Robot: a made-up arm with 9 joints. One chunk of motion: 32 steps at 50 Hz.
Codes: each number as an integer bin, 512 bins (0 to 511) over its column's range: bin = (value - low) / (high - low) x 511, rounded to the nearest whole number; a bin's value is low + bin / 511 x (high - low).
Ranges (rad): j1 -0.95..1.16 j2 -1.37..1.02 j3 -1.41..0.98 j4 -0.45..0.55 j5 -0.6..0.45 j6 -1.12..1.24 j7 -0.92..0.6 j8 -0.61..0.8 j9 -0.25..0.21
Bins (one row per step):
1: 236 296 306 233 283 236 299 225 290
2: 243 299 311 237 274 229 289 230 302
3: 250 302 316 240 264 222 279 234 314
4: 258 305 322 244 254 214 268 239 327
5: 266 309 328 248 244 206 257 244 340
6: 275 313 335 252 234 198 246 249 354
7: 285 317 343 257 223 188 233 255 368
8: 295 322 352 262 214 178 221 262 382
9: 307 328 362 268 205 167 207 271 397
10: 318 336 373 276 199 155 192 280 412
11: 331 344 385 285 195 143 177 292 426
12: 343 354 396 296 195 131 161 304 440
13: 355 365 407 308 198 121 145 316 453
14: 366 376 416 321 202 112 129 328 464
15: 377 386 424 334 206 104 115 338 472
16: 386 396 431 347 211 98 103 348 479
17: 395 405 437 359 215 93 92 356 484
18: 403 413 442 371 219 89 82 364 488
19: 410 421 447 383 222 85 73 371 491
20: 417 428 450 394 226 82 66 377 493
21: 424 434 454 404 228 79 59 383 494
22: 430 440 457 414 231 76 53 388 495
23: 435 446 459 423 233 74 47 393 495
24: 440 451 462 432 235 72 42 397 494
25: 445 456 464 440 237 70 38 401 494
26: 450 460 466 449 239 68 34 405 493
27: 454 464 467 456 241 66 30 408 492
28: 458 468 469 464 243 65 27 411 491
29: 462 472 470 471 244 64 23 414 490
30: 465 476 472 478 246 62 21 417 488
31: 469 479 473 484 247 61 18 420 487
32: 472 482 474 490 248 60 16 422 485
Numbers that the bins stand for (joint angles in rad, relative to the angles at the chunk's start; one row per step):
1: 0.0245 0.0144 0.0212 0.0060 -0.0185 -0.0301 -0.0306 0.0108 0.0111
2: 0.0534 0.0285 0.0446 0.0138 -0.0370 -0.0624 -0.0604 0.0246 0.0219
3: 0.0823 0.0425 0.0680 0.0197 -0.0575 -0.0947 -0.0901 0.0357 0.0327
4: 0.1153 0.0565 0.0960 0.0275 -0.0781 -0.1317 -0.1228 0.0495 0.0444
5: 0.1484 0.0752 0.1241 0.0353 -0.0986 -0.1686 -0.1555 0.0633 0.0561
6: 0.1855 0.0939 0.1568 0.0432 -0.1192 -0.2056 -0.1883 0.0771 0.0687
7: 0.2268 0.1126 0.1942 0.0529 -0.1418 -0.2517 -0.2269 0.0936 0.0813
8: 0.2681 0.1360 0.2363 0.0627 -0.1603 -0.2979 -0.2626 0.1129 0.0939
9: 0.3177 0.1641 0.2831 0.0745 -0.1788 -0.3487 -0.3043 0.1378 0.1074
10: 0.3631 0.2015 0.3346 0.0901 -0.1911 -0.4041 -0.3489 0.1626 0.1209
11: 0.4168 0.2389 0.3907 0.1077 -0.1993 -0.4596 -0.3935 0.1957 0.1335
12: 0.4663 0.2857 0.4421 0.1293 -0.1993 -0.5150 -0.4411 0.2288 0.1461
13: 0.5159 0.3371 0.4936 0.1527 -0.1932 -0.5612 -0.4887 0.2619 0.1578
14: 0.5613 0.3886 0.5357 0.1782 -0.1849 -0.6027 -0.5363 0.2950 0.1677
15: 0.6067 0.4354 0.5731 0.2036 -0.1767 -0.6397 -0.5779 0.3226 0.1749
16: 0.6439 0.4821 0.6058 0.2291 -0.1664 -0.6674 -0.6136 0.3502 0.1812
17: 0.6810 0.5242 0.6339 0.2525 -0.1582 -0.6905 -0.6463 0.3723 0.1857
18: 0.7141 0.5616 0.6573 0.2760 -0.1500 -0.7090 -0.6761 0.3944 0.1893
19: 0.7430 0.5991 0.6807 0.2995 -0.1438 -0.7274 -0.7029 0.4137 0.1920
20: 0.7719 0.6318 0.6947 0.3210 -0.1356 -0.7413 -0.7237 0.4303 0.1938
21: 0.8008 0.6599 0.7134 0.3406 -0.1315 -0.7551 -0.7445 0.4468 0.1947
22: 0.8255 0.6879 0.7274 0.3602 -0.1253 -0.7690 -0.7623 0.4606 0.1956
23: 0.8462 0.7160 0.7368 0.3778 -0.1212 -0.7782 -0.7802 0.4744 0.1956
24: 0.8668 0.7394 0.7508 0.3954 -0.1171 -0.7875 -0.7951 0.4854 0.1947
25: 0.8875 0.7628 0.7602 0.4111 -0.1130 -0.7967 -0.8070 0.4965 0.1947
26: 0.9081 0.7815 0.7695 0.4287 -0.1089 -0.8059 -0.8189 0.5075 0.1938
27: 0.9246 0.8002 0.7742 0.4424 -0.1048 -0.8152 -0.8308 0.5158 0.1929
28: 0.9412 0.8189 0.7836 0.4580 -0.1007 -0.8198 -0.8397 0.5241 0.1920
29: 0.9577 0.8376 0.7882 0.4717 -0.0986 -0.8244 -0.8516 0.5323 0.1911
30: 0.9701 0.8563 0.7976 0.4854 -0.0945 -0.8337 -0.8575 0.5406 0.1893
31: 0.9866 0.8703 0.8023 0.4972 -0.0925 -0.8383 -0.8665 0.5489 0.1884
32: 0.9990 0.8844 0.8069 0.5089 -0.0904 -0.8429 -0.8724 0.5544 0.1866

